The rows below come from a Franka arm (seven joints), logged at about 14 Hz.
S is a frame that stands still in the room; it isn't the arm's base.
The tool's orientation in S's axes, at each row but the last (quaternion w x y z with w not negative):
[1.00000 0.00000 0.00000 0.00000]
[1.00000 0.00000 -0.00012 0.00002]
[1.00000 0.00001 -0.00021 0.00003]
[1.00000 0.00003 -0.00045 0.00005]
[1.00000 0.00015 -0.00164 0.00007]
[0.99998 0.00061 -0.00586 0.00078]
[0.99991 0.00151 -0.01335 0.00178]
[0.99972 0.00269 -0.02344 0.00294]
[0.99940 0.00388 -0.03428 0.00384]
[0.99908 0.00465 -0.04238 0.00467]
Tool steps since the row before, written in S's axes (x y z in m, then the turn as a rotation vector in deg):
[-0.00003 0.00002 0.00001 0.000 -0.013 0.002]
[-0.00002 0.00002 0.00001 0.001 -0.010 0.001]
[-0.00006 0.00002 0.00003 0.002 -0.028 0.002]
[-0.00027 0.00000 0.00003 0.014 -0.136 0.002]
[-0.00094 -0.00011 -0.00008 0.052 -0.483 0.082]
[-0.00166 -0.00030 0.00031 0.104 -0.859 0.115]
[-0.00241 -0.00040 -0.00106 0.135 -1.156 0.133]
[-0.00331 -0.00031 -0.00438 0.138 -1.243 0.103]
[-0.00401 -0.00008 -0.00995 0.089 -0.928 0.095]
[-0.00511 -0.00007 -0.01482 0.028 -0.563 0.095]
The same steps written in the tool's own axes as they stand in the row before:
[-0.00003 0.00002 0.00001 0.000 -0.013 0.002]
[-0.00002 0.00002 0.00001 0.001 -0.010 0.001]
[-0.00006 0.00002 0.00003 0.002 -0.028 0.002]
[-0.00027 0.00000 0.00003 0.014 -0.136 0.002]
[-0.00094 -0.00011 -0.00008 0.052 -0.483 0.082]
[-0.00166 -0.00030 0.00033 0.104 -0.859 0.115]
[-0.00244 -0.00039 -0.00099 0.134 -1.156 0.133]
[-0.00351 -0.00031 -0.00422 0.136 -1.243 0.103]
[-0.00468 -0.00012 -0.00965 0.088 -0.928 0.096]
[-0.00635 -0.00015 -0.01433 0.031 -0.562 0.098]

